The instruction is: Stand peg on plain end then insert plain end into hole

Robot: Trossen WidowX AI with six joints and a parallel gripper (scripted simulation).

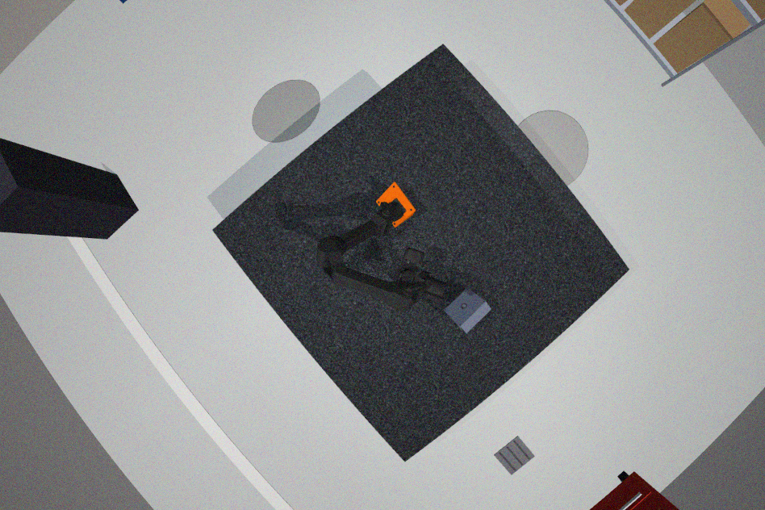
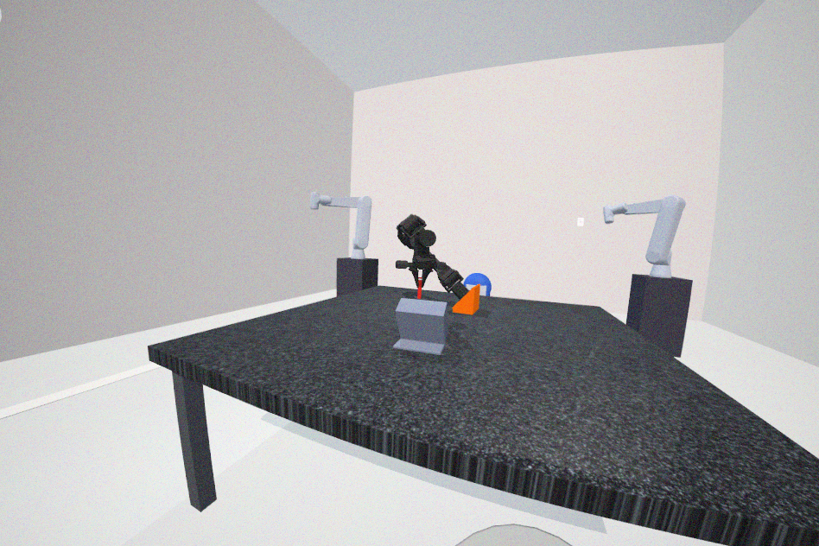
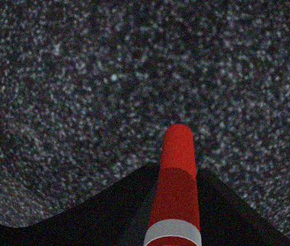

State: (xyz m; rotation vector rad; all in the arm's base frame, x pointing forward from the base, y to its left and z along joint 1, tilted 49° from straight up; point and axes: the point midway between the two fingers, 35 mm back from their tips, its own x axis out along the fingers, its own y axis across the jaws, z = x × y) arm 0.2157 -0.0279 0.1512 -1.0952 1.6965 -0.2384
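Right now the sloped panel is 26 cm ahead of my gripper tip, 11 cm to the left of it and 5 cm below it. The rest, counted from my gripper tip: red peg: 2 cm above.
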